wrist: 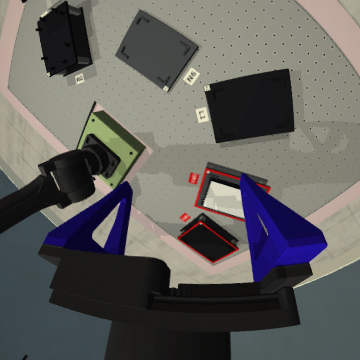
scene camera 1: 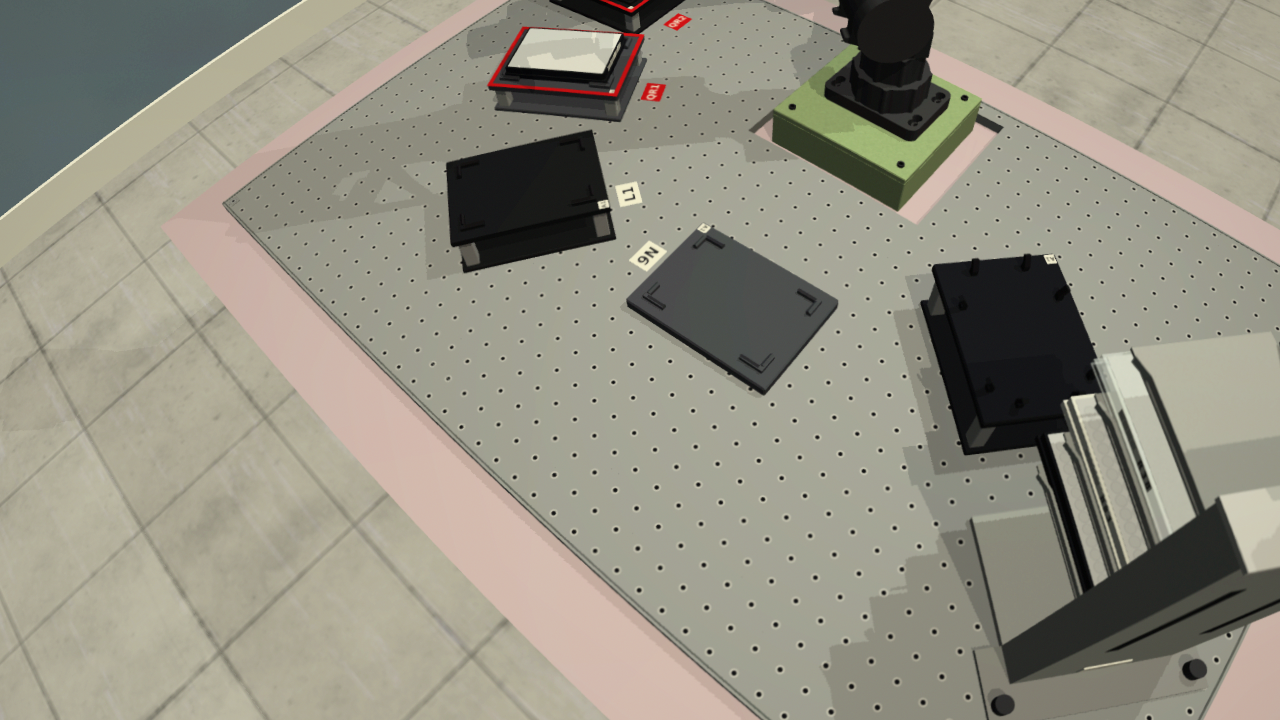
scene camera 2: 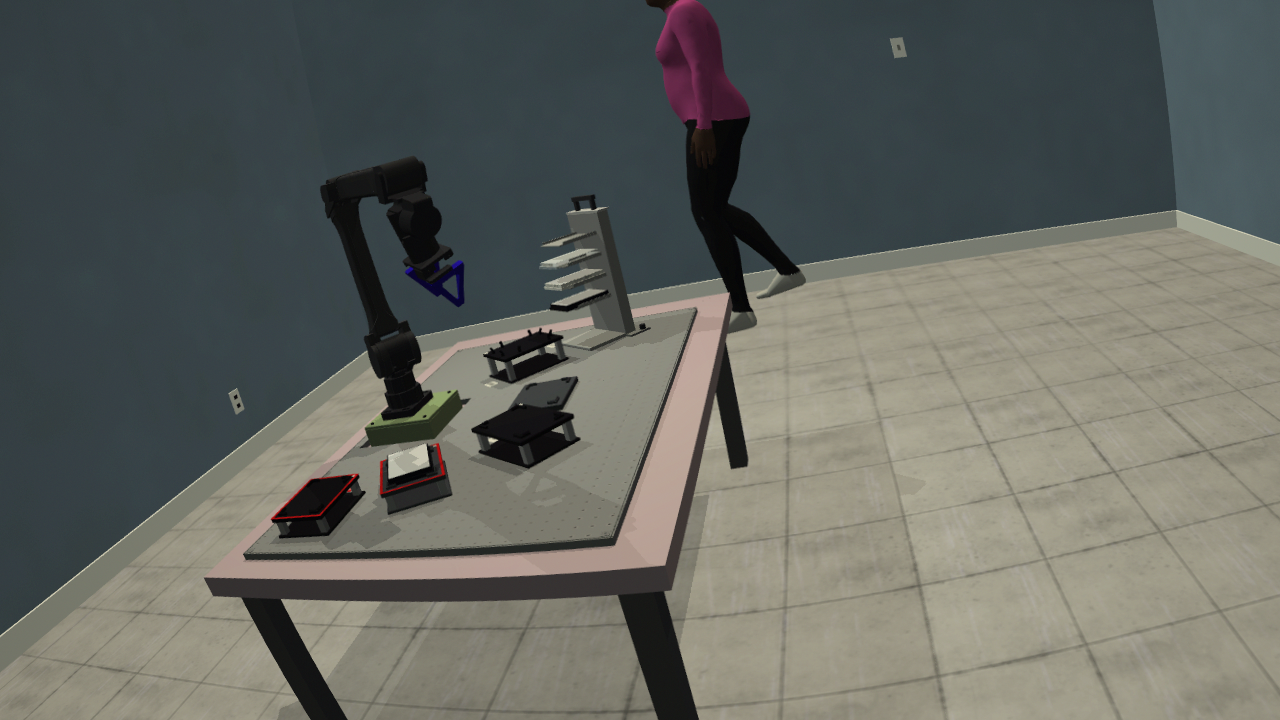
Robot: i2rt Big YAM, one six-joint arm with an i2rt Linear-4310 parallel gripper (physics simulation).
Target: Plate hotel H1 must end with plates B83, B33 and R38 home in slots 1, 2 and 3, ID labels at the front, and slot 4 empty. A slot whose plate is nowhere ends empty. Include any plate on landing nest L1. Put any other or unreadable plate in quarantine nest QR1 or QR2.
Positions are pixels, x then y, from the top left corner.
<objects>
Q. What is the gripper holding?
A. Nothing.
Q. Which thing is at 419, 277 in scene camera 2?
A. The gripper.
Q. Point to a flat N6 nest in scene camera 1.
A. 751, 317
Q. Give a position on a flat N6 nest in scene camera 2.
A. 554, 394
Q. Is the gripper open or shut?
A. Open.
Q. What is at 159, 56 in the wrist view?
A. A flat N6 nest.
</objects>
